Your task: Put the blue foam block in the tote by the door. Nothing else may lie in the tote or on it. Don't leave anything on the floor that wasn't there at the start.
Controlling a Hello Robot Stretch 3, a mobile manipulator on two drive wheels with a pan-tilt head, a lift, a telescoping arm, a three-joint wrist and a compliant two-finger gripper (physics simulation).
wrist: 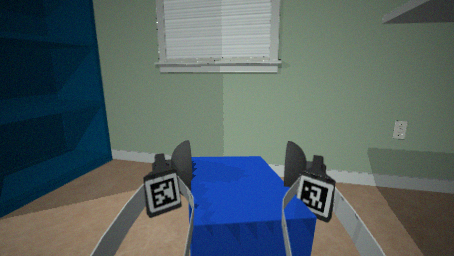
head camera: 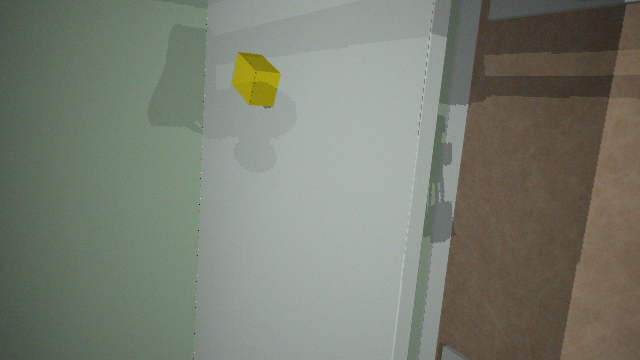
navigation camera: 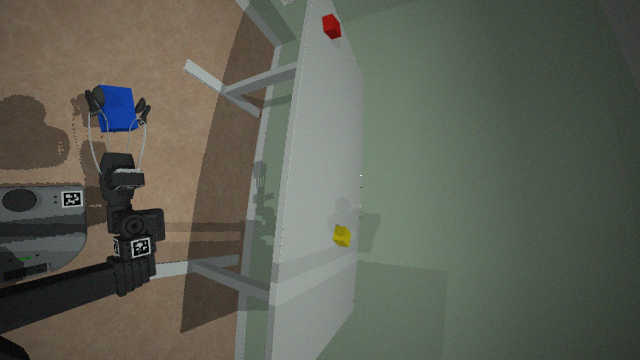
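The blue foam block is between the two fingertips of my gripper, which is shut on it. In the navigation camera view the gripper and block are held above the brown floor, to the left of the white table and clear of its top. In the wrist view the block's top and near face show between the fingers. Neither the gripper nor the blue block shows in the head camera view. The tote and the door do not show in these views.
A yellow block and a red block stand on the table. The table's legs reach out over the floor. My base is at the left. A blue shelf unit stands left in the wrist view, near a window.
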